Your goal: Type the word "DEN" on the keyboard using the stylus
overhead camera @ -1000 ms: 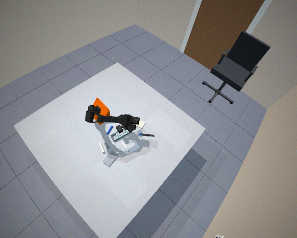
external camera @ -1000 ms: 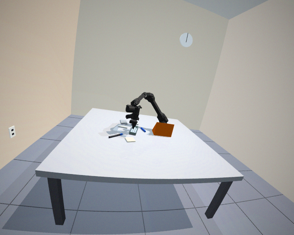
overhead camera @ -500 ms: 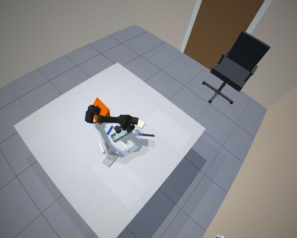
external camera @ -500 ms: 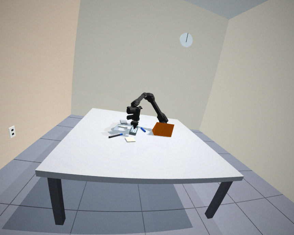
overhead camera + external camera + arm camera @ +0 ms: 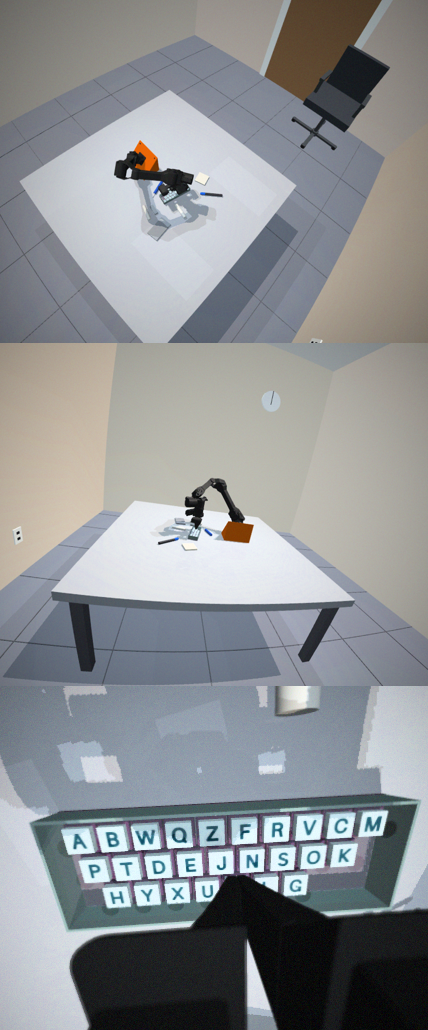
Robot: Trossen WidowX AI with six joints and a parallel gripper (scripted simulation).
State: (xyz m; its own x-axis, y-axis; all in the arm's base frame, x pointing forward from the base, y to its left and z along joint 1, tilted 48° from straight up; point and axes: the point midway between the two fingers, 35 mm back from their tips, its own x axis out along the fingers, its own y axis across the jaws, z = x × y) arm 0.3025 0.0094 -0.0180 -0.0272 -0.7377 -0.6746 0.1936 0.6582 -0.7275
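Right now my gripper tip is 9 cm past the blue stylus, 8 cm to the left of it and 3 cm above it. Also, from my gripper tip: grey pad 22 cm to the right, 11 cm ahead, 4 cm below; then cream notepad 20 cm to the left, 4 cm below, 4 cm ahead.
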